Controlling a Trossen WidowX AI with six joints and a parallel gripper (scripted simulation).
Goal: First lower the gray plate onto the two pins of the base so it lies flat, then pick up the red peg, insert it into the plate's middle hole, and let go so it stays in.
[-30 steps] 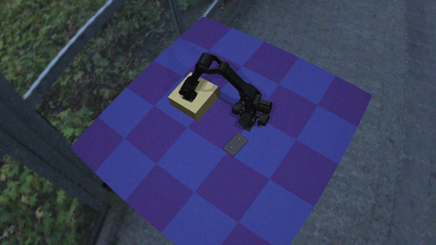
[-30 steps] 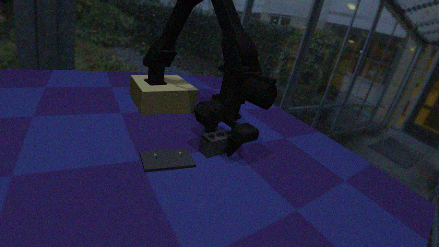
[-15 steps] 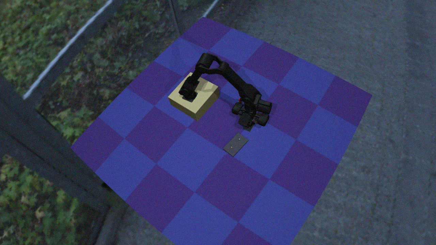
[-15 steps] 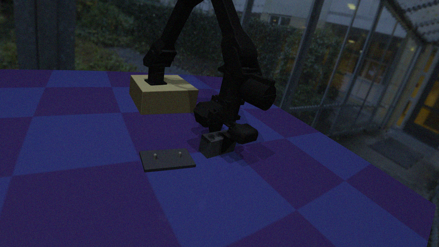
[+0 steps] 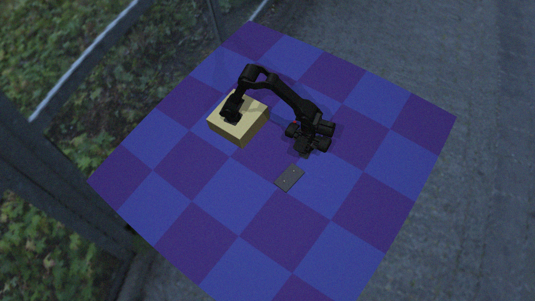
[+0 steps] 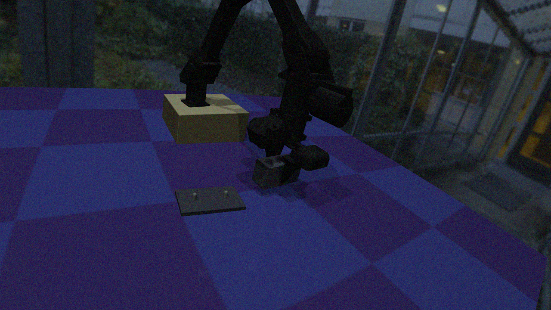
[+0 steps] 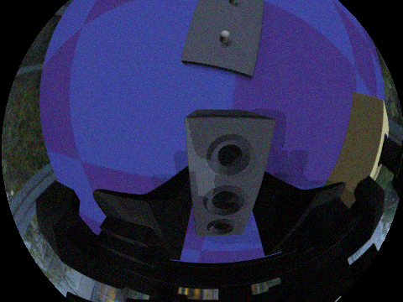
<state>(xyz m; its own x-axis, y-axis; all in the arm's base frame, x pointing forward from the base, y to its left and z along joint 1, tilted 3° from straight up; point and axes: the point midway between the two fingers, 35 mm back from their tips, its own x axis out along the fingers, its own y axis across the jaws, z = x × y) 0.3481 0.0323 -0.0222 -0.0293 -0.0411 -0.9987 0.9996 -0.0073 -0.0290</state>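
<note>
Right now my gripper tip is 15 cm to the left of the dark base, 2 cm above it and 1 cm past it. Also, from my gripper tip: red peg 10 cm behind, 7 cm to the left, 1 cm above; then gray plate 3 cm above.
</note>
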